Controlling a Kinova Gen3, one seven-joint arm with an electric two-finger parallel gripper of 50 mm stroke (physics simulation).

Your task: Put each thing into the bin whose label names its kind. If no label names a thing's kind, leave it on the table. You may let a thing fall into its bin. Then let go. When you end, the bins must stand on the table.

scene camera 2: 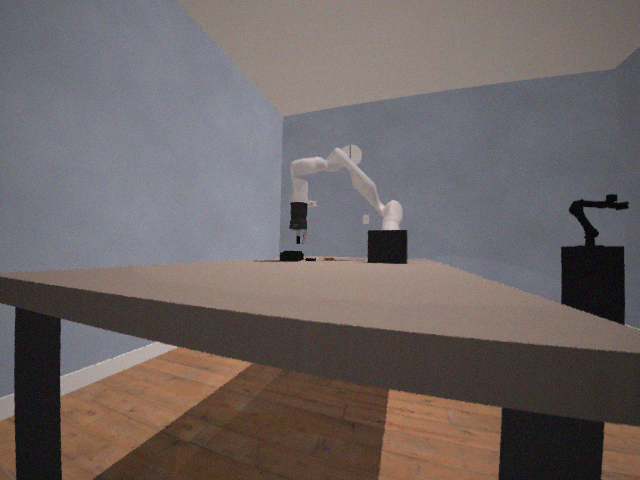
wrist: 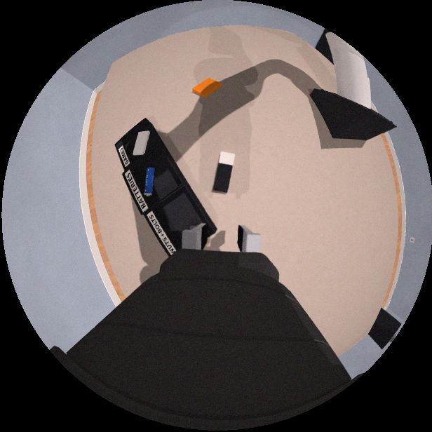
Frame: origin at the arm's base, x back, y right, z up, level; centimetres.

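Where they show: gripper, fingertip midpoint: [scene camera 2: 301,243]; arm's base, origin of the base link: [scene camera 2: 389,247].
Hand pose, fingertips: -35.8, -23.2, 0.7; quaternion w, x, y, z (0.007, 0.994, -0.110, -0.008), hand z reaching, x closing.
Observation:
Things, the pixels of their top centre, and the offset from my fingertips, as dx, dy, dz. "pt": a spot on its surface instead. Level surfaces: height alone.
- black three-part bin row, surface spot: [scene camera 2: 291,255] pt -4.1, -1.6, -5.5
- black-and-white block, middle of its top: [scene camera 2: 312,258] +1.6, +8.6, -6.9
- orange block, middle of its top: [scene camera 2: 328,257] +1.8, +29.2, -7.2
- table, its level: dz -8.2
A black three-part bin row [scene camera 2: 291,255] [wrist: 176,170] stands on the table. Its labels read GAMES [wrist: 123,156], BATTERIES [wrist: 136,191] and NUTS+BOLTS [wrist: 161,233]. A pale grey block [wrist: 141,143] lies in the GAMES bin, and a blue battery [wrist: 149,181] in the BATTERIES bin. The near part of the NUTS+BOLTS bin is hidden behind a finger. A black-and-white block [scene camera 2: 310,259] [wrist: 223,172] and an orange block [scene camera 2: 328,258] [wrist: 207,87] lie on the table. My gripper [scene camera 2: 300,239] [wrist: 222,233] is open and empty, above the table beside the NUTS+BOLTS end.
The arm's black base block [scene camera 2: 387,246] [wrist: 350,117] stands on the table [scene camera 2: 330,299] [wrist: 310,200], at the upper right in the wrist view. The arm's shadow falls across the table near the orange block. Another black arm [scene camera 2: 585,219] stands on a separate pedestal [scene camera 2: 592,279].

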